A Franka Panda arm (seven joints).
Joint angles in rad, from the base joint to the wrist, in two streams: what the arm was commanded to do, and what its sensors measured. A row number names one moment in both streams.
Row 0, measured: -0.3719, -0.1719, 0.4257, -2.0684, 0.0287, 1.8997, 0.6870
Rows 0 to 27, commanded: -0.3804, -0.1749, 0.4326, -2.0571, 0.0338, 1.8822, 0.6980; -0.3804, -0.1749, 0.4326, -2.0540, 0.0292, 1.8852, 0.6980; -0.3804, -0.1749, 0.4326, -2.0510, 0.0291, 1.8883, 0.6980; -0.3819, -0.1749, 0.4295, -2.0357, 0.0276, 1.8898, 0.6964; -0.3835, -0.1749, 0.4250, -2.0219, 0.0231, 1.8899, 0.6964; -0.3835, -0.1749, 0.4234, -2.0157, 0.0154, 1.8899, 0.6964; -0.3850, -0.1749, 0.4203, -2.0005, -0.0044, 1.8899, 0.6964; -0.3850, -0.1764, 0.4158, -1.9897, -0.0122, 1.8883, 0.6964; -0.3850, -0.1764, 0.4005, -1.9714, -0.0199, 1.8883, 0.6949; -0.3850, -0.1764, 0.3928, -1.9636, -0.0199, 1.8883, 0.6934; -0.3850, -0.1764, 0.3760, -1.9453, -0.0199, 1.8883, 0.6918; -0.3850, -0.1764, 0.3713, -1.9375, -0.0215, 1.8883, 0.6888; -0.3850, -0.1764, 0.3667, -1.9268, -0.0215, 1.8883, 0.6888; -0.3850, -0.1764, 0.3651, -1.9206, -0.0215, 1.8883, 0.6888; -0.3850, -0.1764, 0.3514, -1.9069, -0.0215, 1.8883, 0.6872; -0.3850, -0.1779, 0.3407, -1.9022, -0.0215, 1.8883, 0.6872; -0.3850, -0.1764, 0.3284, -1.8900, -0.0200, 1.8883, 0.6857; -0.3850, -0.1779, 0.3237, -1.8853, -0.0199, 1.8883, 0.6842; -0.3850, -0.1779, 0.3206, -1.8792, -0.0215, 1.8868, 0.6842; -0.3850, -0.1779, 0.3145, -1.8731, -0.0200, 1.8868, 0.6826; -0.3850, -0.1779, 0.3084, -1.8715, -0.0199, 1.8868, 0.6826; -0.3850, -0.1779, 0.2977, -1.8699, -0.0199, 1.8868, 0.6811; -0.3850, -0.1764, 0.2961, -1.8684, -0.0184, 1.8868, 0.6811; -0.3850, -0.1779, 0.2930, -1.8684, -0.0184, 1.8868, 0.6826; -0.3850, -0.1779, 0.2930, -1.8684, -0.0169, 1.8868, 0.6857; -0.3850, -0.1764, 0.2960, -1.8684, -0.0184, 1.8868, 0.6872; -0.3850, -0.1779, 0.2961, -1.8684, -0.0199, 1.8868, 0.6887; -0.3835, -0.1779, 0.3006, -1.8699, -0.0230, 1.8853, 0.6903
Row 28, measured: -0.3854, -0.1765, 0.2934, -1.8793, -0.0072, 1.9005, 0.6854
